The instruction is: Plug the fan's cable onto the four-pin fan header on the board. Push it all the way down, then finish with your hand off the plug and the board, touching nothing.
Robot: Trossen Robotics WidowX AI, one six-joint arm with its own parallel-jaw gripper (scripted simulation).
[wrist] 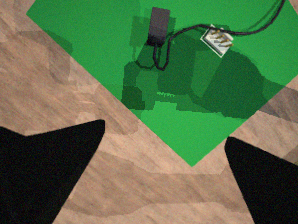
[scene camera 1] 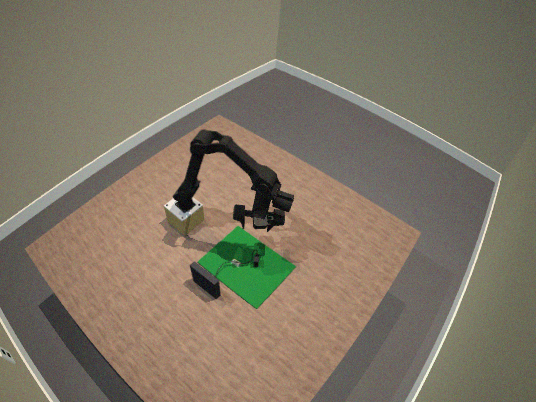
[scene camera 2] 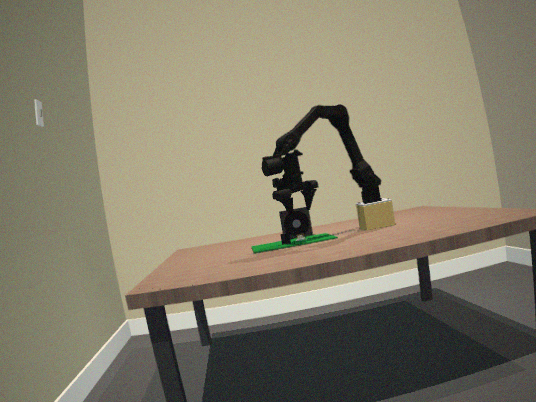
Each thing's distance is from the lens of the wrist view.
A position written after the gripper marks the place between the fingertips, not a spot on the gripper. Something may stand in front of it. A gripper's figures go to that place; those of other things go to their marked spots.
gripper [wrist: 164, 134]: 0.12 m
green board [wrist: 200, 99]: 0.23 m
